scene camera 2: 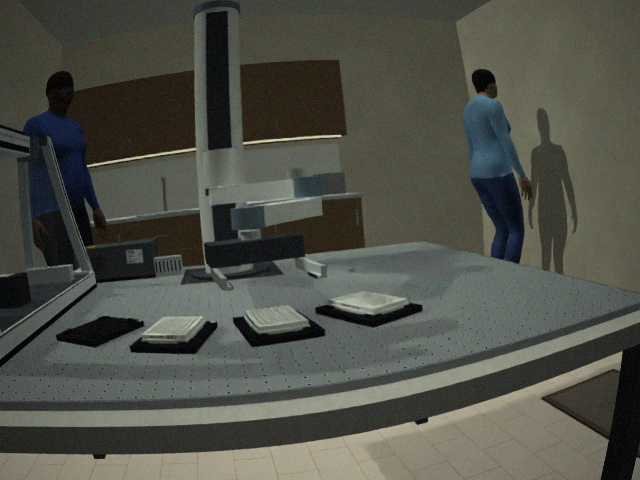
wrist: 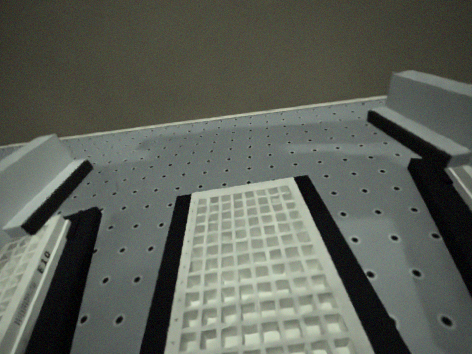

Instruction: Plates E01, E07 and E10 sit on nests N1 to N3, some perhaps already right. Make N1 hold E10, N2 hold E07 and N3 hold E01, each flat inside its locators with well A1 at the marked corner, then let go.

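Places are measured from the arm's base along level axes (x back, y left, z down), in millimetres.
Where they show: gripper, fingertip midpoint: point(scene camera 2: 274, 278) point(wrist: 222, 124); arm's base at its link origin: point(scene camera 2: 230, 276).
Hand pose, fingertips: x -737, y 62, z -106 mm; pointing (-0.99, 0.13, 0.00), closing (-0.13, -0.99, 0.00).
Things, the pixels of their centre, and the offset from my fingertips. "*": a spot on its surface instead. Level surfaces: height alone.
- left plate at the middle of its body: point(scene camera 2: 174, 329) dx +17, dy -184, dz +74 mm
- middle plate at the middle of its body: point(wrist: 251, 258) point(scene camera 2: 274, 319) dx +24, dy -6, dz +74 mm
- right plate at the middle of its body: point(scene camera 2: 368, 303) dx +55, dy +167, dz +74 mm
- fourth black nest at the middle of its body: point(scene camera 2: 99, 329) dx +93, dy -354, dz +85 mm
- perforated table at its surface level: dz +93 mm
- grey box at a spot on its surface: point(scene camera 2: 121, 259) * dx +773, dy -427, dz +24 mm
My gripper point(scene camera 2: 268, 273) point(wrist: 222, 124) is wide open and empty, raised behind and above the middle plate. In the scene view, white plates sit on three black nests: a left plate point(scene camera 2: 175, 328), a middle plate point(scene camera 2: 276, 318) and a right plate point(scene camera 2: 368, 301); their labels are unreadable there. In the wrist view, a plate point(wrist: 260, 250) lies lengthwise between its nest's black sides point(wrist: 167, 270). At the left edge is part of plate E10 point(wrist: 30, 295), its label readable, beside a black nest point(wrist: 62, 295). At the right edge part of another plate point(wrist: 463, 182) shows on a nest point(wrist: 440, 220). A1 corner marks are unreadable.
A fourth black nest point(scene camera 2: 98, 331), without a plate, lies at the left of the row on the perforated table point(scene camera 2: 491, 320). A framed enclosure point(scene camera 2: 62, 206) stands at the left edge. A grey box point(scene camera 2: 121, 259) stands behind. Two people point(scene camera 2: 62, 155) point(scene camera 2: 488, 139) stand beyond the table.
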